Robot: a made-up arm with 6 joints.
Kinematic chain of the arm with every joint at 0, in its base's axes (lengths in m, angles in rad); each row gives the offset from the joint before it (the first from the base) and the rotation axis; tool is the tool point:
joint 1: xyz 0 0 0.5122 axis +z
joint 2: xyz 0 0 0 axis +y
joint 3: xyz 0 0 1.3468 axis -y
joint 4: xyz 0 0 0 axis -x
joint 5: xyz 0.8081 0 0 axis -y
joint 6: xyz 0 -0.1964 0 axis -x
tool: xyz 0 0 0
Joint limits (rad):
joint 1: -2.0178..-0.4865
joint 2: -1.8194..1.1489
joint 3: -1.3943..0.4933
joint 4: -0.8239..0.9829
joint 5: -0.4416..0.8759
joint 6: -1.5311..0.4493
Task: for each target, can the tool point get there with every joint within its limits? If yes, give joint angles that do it. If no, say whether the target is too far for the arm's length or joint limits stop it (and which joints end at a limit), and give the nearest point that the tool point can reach.
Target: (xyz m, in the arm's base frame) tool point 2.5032 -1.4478 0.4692
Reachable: no: too far | nearest point 1.6895 -1.0168 0.7006 | short by 0.949 m
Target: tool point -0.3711 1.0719 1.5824
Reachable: yes | joints -1.4069 -1.3572 -0.0889 0.2292 -0.0703 -0.9411
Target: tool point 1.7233 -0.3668 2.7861
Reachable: no: too far | nearest point 0.9939 -0.6489 2.0981 | short by 1.042 m
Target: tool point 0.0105 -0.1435 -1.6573
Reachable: no: joint limits stop it (at a limit: joint 2, joint 4) | nearest point 0.0678 -0.9271 0.2980 | short by 2.107 m
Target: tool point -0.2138 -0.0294 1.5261
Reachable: yes | joints -0.6480 -0.8006 -0.5553 -0.6823 0.1144 -0.5322
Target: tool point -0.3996 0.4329 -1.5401
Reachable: no: joint limits stop it (at a limit: joint 2, joint 3, joint 4) | nearest point -0.3574 0.3872 0.3828 | short by 1.924 m
